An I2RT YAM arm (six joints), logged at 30 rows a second.
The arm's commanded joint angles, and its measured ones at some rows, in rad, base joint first. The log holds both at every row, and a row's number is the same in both.
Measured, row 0:
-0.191 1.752 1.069 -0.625 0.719 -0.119
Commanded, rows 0 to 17:
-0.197 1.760 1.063 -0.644 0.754 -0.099
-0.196 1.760 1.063 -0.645 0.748 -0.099
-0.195 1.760 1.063 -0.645 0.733 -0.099
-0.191 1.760 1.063 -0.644 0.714 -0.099
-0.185 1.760 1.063 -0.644 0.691 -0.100
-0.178 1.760 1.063 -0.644 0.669 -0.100
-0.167 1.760 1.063 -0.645 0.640 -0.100
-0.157 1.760 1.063 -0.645 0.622 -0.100
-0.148 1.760 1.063 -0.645 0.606 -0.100
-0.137 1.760 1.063 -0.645 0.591 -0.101
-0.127 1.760 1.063 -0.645 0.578 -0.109
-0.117 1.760 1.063 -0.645 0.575 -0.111
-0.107 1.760 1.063 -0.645 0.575 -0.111
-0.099 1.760 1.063 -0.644 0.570 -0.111
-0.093 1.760 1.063 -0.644 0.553 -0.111
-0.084 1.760 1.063 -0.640 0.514 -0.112
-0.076 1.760 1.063 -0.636 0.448 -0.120
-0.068 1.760 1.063 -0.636 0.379 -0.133
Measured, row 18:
-0.086 1.752 1.069 -0.641 0.532 -0.121
